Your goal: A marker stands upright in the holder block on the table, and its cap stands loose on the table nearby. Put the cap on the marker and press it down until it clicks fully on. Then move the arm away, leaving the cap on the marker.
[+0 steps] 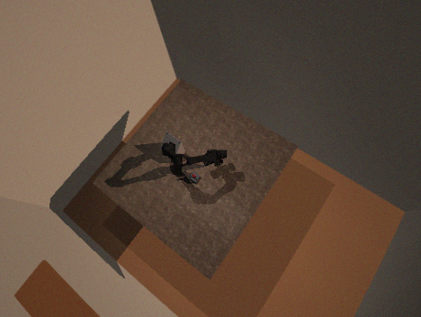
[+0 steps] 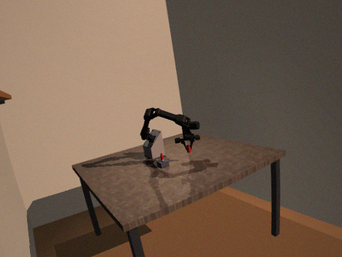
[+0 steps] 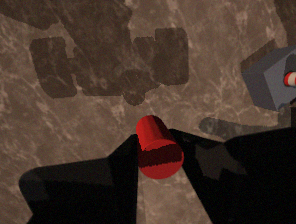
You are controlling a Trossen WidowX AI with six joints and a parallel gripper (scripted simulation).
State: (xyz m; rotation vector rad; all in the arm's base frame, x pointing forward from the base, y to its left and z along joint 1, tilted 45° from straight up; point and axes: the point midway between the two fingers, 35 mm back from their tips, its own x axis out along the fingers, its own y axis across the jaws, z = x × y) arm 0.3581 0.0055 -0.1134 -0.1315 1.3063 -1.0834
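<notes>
Now: gripper tip 190 mm to the left of the grey holder block, 90 mm past it and 60 mm above it. Also, from my gripper tip: red cap: 10 mm above.
</notes>
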